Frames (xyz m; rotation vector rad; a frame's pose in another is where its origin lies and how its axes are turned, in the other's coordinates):
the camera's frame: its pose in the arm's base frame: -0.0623 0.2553 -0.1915 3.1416 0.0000 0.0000
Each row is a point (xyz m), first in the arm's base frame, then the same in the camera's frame.
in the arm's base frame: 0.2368 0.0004 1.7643
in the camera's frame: 0.2991 0.2549 -1.9558
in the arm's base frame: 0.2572 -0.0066 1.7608
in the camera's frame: 0.3195 0.2619 -1.9523
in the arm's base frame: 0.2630 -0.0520 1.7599
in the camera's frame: 0.3253 0.3073 -1.9514
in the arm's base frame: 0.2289 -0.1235 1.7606
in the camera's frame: 0.2912 0.3788 -1.9521
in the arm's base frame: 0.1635 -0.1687 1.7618
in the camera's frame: 0.2258 0.4240 -1.9533
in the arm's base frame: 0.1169 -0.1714 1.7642
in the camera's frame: 0.1792 0.4267 -1.9557
